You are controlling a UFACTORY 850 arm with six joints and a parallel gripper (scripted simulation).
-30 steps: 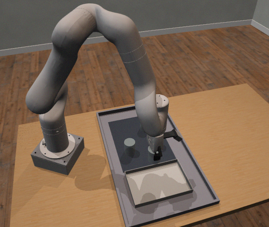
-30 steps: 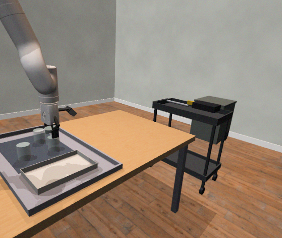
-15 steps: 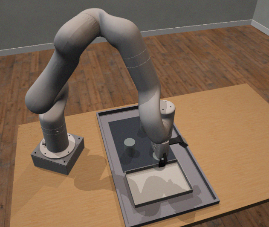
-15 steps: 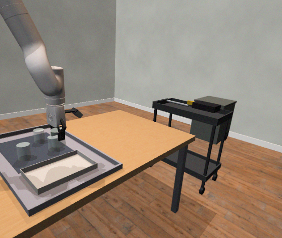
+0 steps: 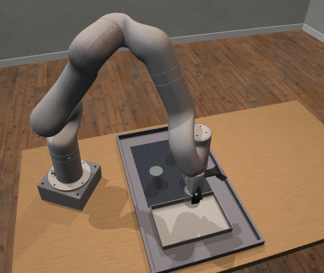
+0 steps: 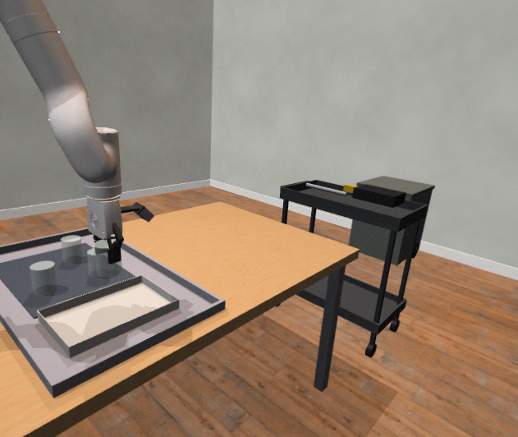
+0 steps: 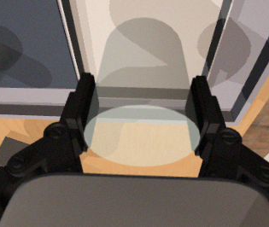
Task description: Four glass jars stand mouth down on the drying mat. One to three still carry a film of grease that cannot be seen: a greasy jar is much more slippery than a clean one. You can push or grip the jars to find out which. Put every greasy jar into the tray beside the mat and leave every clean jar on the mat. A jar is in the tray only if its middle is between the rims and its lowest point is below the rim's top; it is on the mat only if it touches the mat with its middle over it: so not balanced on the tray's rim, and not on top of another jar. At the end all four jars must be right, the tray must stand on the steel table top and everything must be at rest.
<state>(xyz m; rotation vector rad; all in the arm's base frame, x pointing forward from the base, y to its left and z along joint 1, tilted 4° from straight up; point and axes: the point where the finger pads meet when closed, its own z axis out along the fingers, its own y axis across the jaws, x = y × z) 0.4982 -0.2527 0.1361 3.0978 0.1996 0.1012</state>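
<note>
My gripper is now 18 cm above the pale tray. Also, from my hand: dark drying mat 32 cm to the left, 19 cm below, 4 cm behind; rimmed steel table top 21 cm to the left, 19 cm below, 1 cm behind.
</note>
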